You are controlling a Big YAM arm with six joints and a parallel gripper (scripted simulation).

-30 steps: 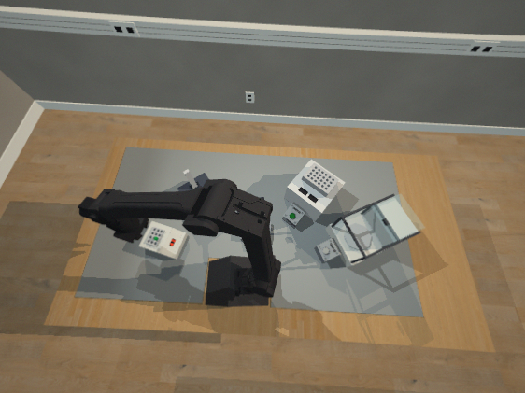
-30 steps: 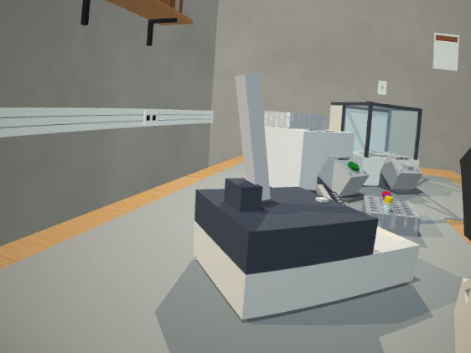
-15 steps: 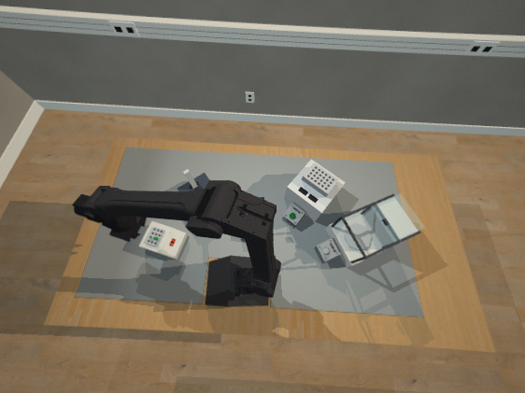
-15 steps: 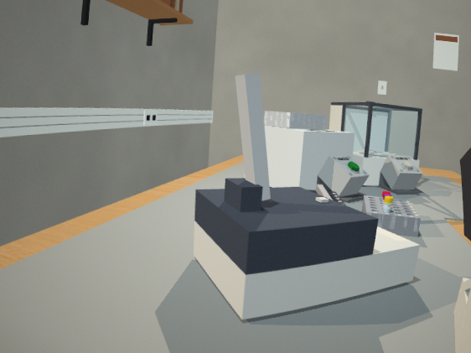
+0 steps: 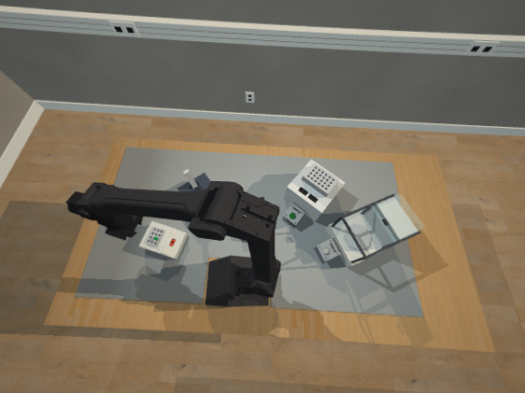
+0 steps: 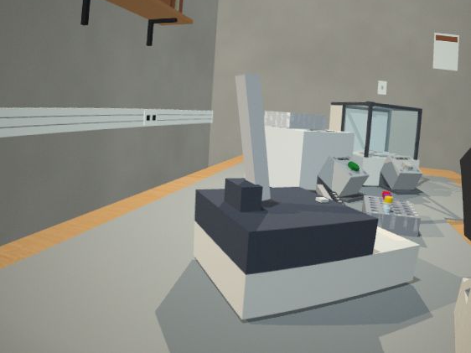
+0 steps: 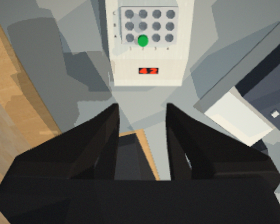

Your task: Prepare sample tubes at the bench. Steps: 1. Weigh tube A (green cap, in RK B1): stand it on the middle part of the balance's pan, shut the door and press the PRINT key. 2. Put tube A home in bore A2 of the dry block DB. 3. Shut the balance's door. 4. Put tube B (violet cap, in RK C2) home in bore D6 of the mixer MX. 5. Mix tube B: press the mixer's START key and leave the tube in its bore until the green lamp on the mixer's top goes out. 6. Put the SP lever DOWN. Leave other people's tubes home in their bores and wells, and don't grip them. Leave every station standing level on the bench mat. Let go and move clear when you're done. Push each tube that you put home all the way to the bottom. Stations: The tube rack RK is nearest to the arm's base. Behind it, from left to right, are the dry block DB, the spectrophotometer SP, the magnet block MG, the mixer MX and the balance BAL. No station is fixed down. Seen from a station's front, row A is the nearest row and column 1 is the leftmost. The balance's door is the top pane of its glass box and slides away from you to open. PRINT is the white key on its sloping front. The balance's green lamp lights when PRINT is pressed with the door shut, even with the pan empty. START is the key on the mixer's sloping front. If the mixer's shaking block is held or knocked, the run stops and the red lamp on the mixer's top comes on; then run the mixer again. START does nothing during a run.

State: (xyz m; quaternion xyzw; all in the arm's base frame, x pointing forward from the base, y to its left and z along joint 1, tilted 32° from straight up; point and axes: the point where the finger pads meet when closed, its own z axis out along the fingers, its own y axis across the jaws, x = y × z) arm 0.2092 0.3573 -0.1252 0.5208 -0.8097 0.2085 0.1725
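The balance door lies 50 mm behind my hand, 910 mm to the right of it and 40 mm below it. Also, from my hand: SP lever: 220 mm ahead, 150 mm to the right, 110 mm below; dry block: 20 mm to the right, 220 mm below; violet-capped tube B: 20 mm ahead, 390 mm to the right, 220 mm below.
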